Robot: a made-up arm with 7 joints.
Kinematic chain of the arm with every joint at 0, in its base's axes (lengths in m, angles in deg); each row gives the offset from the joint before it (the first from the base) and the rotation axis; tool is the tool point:
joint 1: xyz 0 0 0.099 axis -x
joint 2: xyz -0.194 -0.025 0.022 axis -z
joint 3: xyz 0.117 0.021 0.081 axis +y
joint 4: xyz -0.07 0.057 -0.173 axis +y
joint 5: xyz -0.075 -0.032 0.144 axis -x
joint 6: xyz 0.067 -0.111 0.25 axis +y
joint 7: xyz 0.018 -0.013 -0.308 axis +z
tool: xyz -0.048 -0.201 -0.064
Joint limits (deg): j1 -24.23..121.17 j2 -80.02..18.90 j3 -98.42..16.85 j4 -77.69..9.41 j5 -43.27..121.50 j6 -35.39..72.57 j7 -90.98..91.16
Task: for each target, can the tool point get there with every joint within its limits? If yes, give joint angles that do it. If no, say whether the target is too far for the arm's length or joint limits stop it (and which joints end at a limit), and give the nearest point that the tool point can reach.
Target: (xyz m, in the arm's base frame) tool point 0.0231 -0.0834 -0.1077
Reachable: yes | joints -7.64 2.08 -34.88 -67.92 -12.07 -10.12 -67.16
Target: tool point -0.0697 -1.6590 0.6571
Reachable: no: too far | nearest point -0.1194 -0.7068 0.2707 | short by 1.029 m
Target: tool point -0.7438 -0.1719 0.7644
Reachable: no: joint limits stop it (at a limit: joint 3, joint 4, joint 6) | nearest point -0.6232 -0.1356 0.6240 | short by 0.189 m
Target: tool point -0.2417 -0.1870 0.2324
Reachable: yes | joints 54.05 -4.76 -69.40 -21.03 66.91 -15.54 -38.28
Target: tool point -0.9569 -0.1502 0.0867
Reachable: no: joint limits stop it (at a limit: joint 3, joint 6) | nearest point -0.8525 -0.1363 0.0878 | short by 0.105 m
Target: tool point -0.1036 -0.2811 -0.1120
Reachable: yes | joints -6.41 -3.28 -60.38 -21.58 18.08 38.48 38.90
